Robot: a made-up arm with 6 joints.
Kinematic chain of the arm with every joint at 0, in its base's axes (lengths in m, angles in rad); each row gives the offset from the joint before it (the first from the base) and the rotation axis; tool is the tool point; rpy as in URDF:
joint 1: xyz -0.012 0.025 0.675 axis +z
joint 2: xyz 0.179 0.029 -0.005 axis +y
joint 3: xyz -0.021 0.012 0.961 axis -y
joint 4: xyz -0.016 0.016 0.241 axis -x
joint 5: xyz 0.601 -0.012 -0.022 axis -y
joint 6: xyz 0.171 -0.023 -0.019 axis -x
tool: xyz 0.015 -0.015 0.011 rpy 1.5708 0 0
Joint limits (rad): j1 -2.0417..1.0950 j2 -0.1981..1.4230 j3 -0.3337..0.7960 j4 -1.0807..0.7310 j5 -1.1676..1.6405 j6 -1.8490..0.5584
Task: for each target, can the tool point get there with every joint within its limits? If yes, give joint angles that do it. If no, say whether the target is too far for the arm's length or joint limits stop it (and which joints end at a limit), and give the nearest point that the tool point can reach.
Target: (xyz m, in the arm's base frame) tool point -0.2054 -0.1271 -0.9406
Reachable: no: joint limits stop it (at a limit: joint 1, joint 2, joint 3) | nearest point -0.4845 -0.9756 0.0727 | short by 1.351 m
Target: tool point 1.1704 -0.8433 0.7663
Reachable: yes | joints -0.7328 0.9454 0.0681 -0.8033 -0.7523 -1.2783
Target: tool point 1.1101 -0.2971 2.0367
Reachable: yes | joints -0.2828 0.3620 0.6331 0.0087 0.3611 -0.7733
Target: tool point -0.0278 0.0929 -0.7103
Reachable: no: joint limits stop it (at a limit: joint 1, joint 2, joint 3) | nearest point 0.4338 1.0108 0.0978 | short by 1.307 m
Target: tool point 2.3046 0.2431 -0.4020
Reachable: no: too far | nearest point 1.6801 0.1843 0.2432 | short by 0.900 m
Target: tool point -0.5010 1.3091 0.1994
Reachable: no: joint limits stop it (at a limit: joint 1, joint 2, joint 3, joint 4, joint 5, joint 6) | nearest point 0.3032 1.1180 0.1988 | short by 0.827 m
